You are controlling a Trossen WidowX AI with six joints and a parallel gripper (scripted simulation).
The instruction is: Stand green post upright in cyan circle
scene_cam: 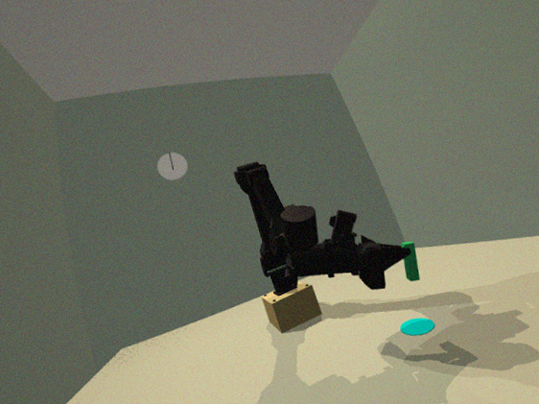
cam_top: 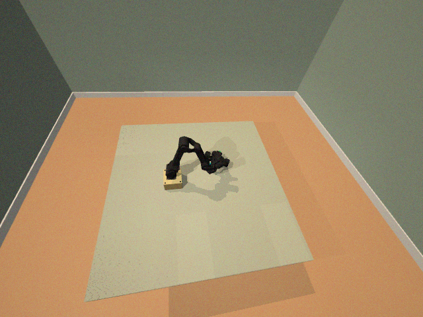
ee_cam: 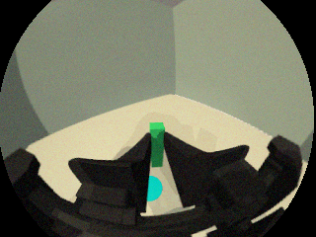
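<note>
The cyan circle lies 15 cm below my gripper tip, 4 cm behind it and 1 cm to the right of it. Also, from my gripper tip: green post 2 cm below.
</note>
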